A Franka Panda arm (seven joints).
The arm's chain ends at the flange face. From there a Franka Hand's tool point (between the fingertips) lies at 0.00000 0.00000 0.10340 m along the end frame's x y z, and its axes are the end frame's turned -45 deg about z.
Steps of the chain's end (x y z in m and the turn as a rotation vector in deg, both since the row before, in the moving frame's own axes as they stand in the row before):
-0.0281 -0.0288 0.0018 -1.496 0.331 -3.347
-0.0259 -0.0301 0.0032 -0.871 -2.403 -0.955
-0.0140 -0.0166 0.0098 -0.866 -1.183 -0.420
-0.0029 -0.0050 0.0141 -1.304 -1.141 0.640
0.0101 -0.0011 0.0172 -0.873 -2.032 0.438
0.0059 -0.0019 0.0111 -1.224 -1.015 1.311
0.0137 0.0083 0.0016 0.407 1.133 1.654
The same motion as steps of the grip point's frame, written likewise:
-0.0009 -0.0379 0.0018 -1.292 -0.824 -3.347
-0.0012 -0.0415 0.0031 1.083 -2.315 -0.955
-0.0008 -0.0220 0.0098 0.224 -1.449 -0.420
-0.0016 -0.0054 0.0141 -0.115 -1.729 0.640
0.0042 0.0049 0.0171 0.820 -2.054 0.438
0.0027 0.0031 0.0111 -0.148 -1.583 1.311
0.0058 0.0165 0.0016 -0.513 1.089 1.654

